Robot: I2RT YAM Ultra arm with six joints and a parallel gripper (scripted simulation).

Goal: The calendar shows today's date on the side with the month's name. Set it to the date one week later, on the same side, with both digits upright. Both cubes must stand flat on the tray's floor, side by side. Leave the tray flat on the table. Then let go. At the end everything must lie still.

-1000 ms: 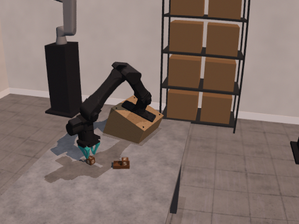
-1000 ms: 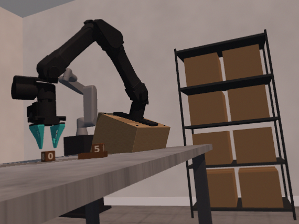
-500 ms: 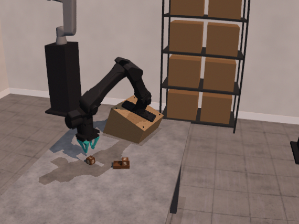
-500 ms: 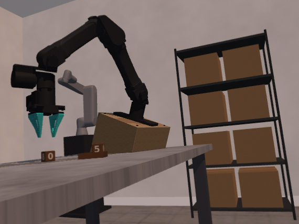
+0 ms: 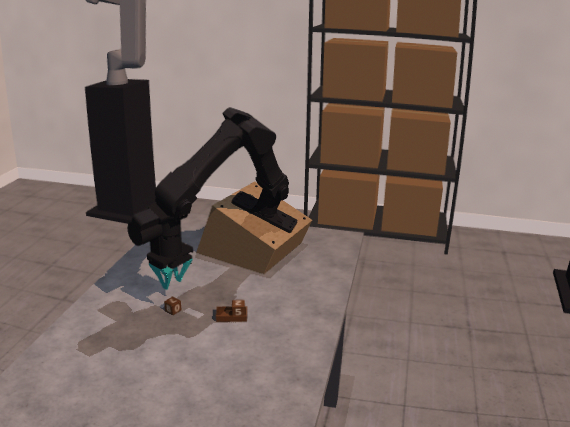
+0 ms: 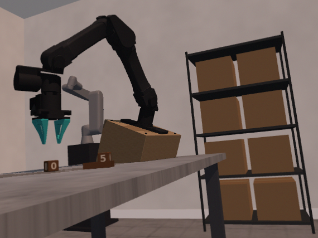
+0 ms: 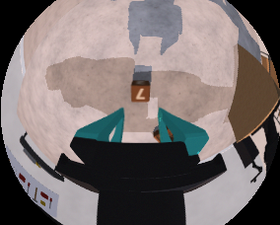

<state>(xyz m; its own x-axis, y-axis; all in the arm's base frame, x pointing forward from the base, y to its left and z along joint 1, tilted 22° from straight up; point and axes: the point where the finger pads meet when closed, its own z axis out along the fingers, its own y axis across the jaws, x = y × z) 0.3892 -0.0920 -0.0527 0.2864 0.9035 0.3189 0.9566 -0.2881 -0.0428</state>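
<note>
Right now my hand is 70 mm above the brown cube and 10 mm to the left of it. From my hand the other things lie so: brown calendar tray (150 mm to the left, 80 mm below, 30 mm behind).
</note>
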